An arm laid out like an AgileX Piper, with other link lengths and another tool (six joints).
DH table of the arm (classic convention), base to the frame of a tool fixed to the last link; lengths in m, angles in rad. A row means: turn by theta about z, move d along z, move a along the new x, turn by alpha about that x. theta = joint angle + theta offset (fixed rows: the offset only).
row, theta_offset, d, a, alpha
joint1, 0, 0.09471, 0, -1.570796
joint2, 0.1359, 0, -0.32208, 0
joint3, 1.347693, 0, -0.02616, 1.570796
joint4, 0, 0.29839, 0, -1.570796
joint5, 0, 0, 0, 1.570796
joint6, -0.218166, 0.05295, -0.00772, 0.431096
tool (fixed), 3.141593, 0.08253, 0, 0
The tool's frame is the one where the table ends.
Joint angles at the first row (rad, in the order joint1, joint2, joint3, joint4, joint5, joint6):
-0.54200 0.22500 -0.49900 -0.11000 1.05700 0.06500
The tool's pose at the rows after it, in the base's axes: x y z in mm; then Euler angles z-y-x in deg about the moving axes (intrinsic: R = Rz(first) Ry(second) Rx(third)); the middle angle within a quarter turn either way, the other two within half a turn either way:
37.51, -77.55, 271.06, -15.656, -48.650, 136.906
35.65, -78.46, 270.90, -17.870, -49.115, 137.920
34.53, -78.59, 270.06, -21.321, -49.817, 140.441
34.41, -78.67, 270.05, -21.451, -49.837, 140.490
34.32, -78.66, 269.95, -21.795, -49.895, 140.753
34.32, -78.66, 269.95, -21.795, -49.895, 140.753
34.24, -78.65, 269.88, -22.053, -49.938, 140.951
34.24, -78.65, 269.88, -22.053, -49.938, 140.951
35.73, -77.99, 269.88, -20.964, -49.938, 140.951
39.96, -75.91, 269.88, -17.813, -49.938, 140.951
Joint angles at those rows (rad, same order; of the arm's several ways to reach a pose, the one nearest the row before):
-0.54202 0.22202 -0.49902 -0.13296 1.05099 0.10696
-0.54191 0.22100 -0.49899 -0.14609 1.05100 0.14011
-0.54208 0.22099 -0.49901 -0.14792 1.05000 0.18191
-0.54190 0.22099 -0.49899 -0.14910 1.05002 0.18412
-0.54212 0.22101 -0.49899 -0.14891 1.04996 0.18789
-0.54212 0.22101 -0.49899 -0.14891 1.04996 0.18789
-0.54210 0.22099 -0.49901 -0.14891 1.05000 0.19089
-0.54210 0.22099 -0.49901 -0.14891 1.05000 0.19089
-0.52298 0.22101 -0.49901 -0.14901 1.05000 0.19101
-0.46790 0.22100 -0.49901 -0.14909 1.05002 0.19111

